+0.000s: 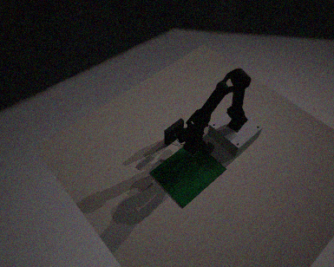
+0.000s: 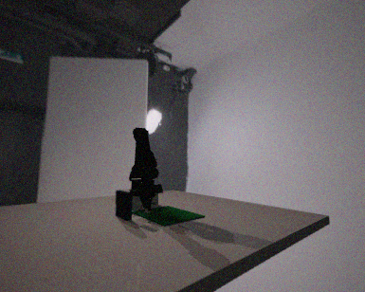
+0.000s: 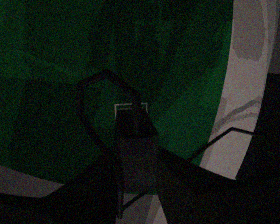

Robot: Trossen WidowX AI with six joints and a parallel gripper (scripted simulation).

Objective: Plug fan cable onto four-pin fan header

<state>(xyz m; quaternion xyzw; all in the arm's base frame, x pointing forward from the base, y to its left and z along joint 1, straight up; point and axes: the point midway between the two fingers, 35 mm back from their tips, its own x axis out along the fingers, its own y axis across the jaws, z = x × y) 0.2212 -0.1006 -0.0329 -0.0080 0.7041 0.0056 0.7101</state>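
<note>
Now: the fan plug 10 mm ahead of my gripper tip and 10 mm above it. Round my gripper tip: green board: 110 mm ahead, 40 mm to the left, 40 mm below; then black fan: 130 mm to the right, 40 mm above; then four-pin fan header: 20 mm below, 10 mm ahead.
</note>
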